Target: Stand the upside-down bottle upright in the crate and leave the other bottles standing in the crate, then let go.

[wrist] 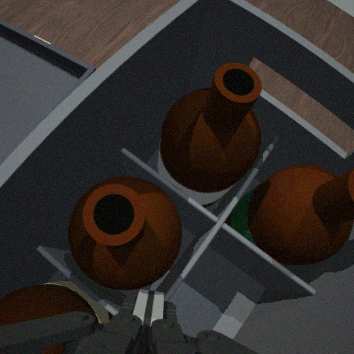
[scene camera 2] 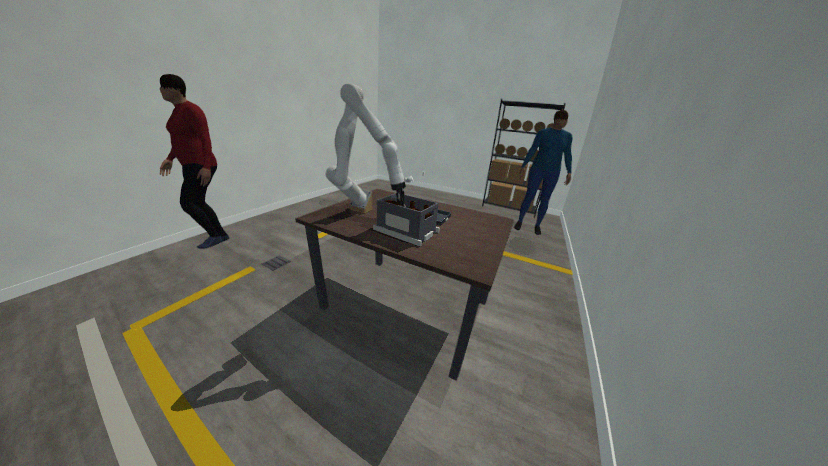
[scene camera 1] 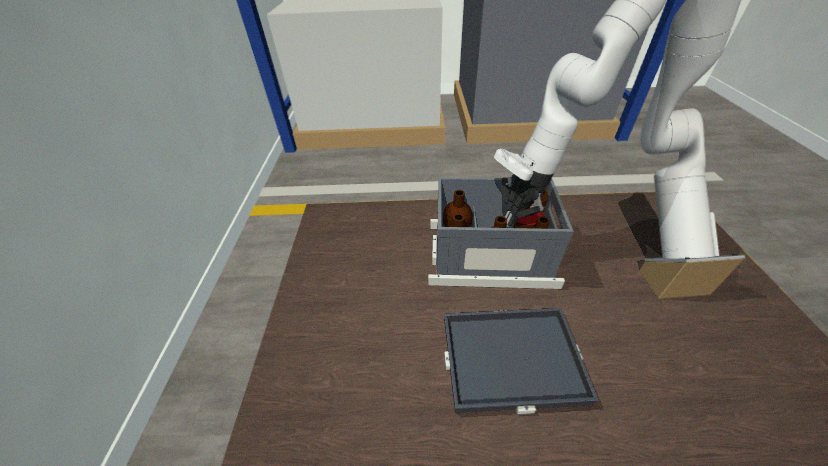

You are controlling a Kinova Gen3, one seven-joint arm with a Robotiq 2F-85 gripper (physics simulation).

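Seen in the pictures: gripper, fingertip midpoint: [wrist: 149, 305] [scene camera 1: 507, 224]; arm's base, link origin: [scene camera 2: 360, 199] [scene camera 1: 687, 257].
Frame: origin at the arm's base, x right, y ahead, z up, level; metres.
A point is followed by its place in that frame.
The grey crate [scene camera 1: 450, 254] @[y 0.524, x 0.057, z 0.017 m] [scene camera 2: 412, 226] @[y 0.484, x 0.239, z 0.009 m] [wrist: 55, 117] @[y 0.432, x 0.046, z 0.094 m] holds several brown bottles. Upright bottles with open necks up are a white-labelled bottle [wrist: 212, 142] @[y 0.481, x 0.108, z 0.044 m], a bottle [wrist: 125, 240] @[y 0.404, x 0.096, z 0.082 m] near the fingers, a green-labelled bottle [wrist: 295, 215] @[y 0.466, x 0.175, z 0.041 m], and, in scene camera 1, a back-left bottle [scene camera 1: 458, 213] @[y 0.487, x 0.167, z 0.039 m]. A bottle with a red label [scene camera 1: 530, 218] @[y 0.321, x 0.131, z 0.036 m] is behind and beside the fingers; the arm hides much of it, so its pose is unclear. My gripper [scene camera 1: 509, 218] @[y 0.380, x 0.121, z 0.032 m] [scene camera 2: 400, 202] @[y 0.380, x 0.121, z 0.032 m] [wrist: 149, 305] @[y 0.380, x 0.121, z 0.032 m] is shut with nothing between its fingers. It points down into the crate, next to the dividers and an empty compartment.
Thin dividers [wrist: 204, 242] @[y 0.430, x 0.135, z 0.013 m] stand between the compartments. White strips [scene camera 1: 495, 281] @[y 0.420, x 0.029, z -0.059 m] border the crate. A shallow grey tray [scene camera 1: 524, 405] @[y 0.442, x -0.245, z -0.058 m] lies on the brown table [scene camera 1: 347, 347] @[y 0.761, x -0.087, z -0.081 m] in front of it. Two people, in red [scene camera 2: 191, 136] and in blue [scene camera 2: 549, 150], stand beyond the table.
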